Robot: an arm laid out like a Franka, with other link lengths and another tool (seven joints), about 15 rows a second.
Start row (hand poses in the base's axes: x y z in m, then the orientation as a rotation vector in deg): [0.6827, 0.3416, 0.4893, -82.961, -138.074, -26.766]
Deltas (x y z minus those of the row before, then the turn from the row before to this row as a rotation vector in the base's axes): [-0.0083, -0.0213, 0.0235, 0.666, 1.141, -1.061]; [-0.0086, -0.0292, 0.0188, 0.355, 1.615, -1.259]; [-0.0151, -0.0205, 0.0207, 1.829, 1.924, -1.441]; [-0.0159, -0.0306, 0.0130, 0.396, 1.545, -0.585]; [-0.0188, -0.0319, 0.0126, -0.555, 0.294, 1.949]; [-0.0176, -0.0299, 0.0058, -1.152, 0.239, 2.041]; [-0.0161, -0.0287, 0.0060, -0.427, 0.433, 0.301]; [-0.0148, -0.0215, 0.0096, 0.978, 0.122, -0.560]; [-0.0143, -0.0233, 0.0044, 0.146, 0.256, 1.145]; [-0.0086, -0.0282, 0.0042, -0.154, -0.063, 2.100]
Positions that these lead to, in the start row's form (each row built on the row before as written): [0.6744, 0.3203, 0.5128, -83.900, -136.154, -26.815]; [0.6658, 0.2911, 0.5316, -85.139, -133.916, -26.163]; [0.6507, 0.2706, 0.5523, -85.853, -130.487, -26.907]; [0.6348, 0.2400, 0.5653, -86.214, -128.708, -26.183]; [0.6160, 0.2081, 0.5779, -84.133, -130.045, -24.764]; [0.5984, 0.1782, 0.5837, -82.212, -131.760, -22.715]; [0.5823, 0.1495, 0.5897, -82.001, -131.827, -21.811]; [0.5675, 0.1280, 0.5993, -82.188, -130.878, -22.949]; [0.5532, 0.1047, 0.6037, -80.717, -131.315, -22.555]; [0.5446, 0.0765, 0.6079, -78.270, -132.720, -21.790]
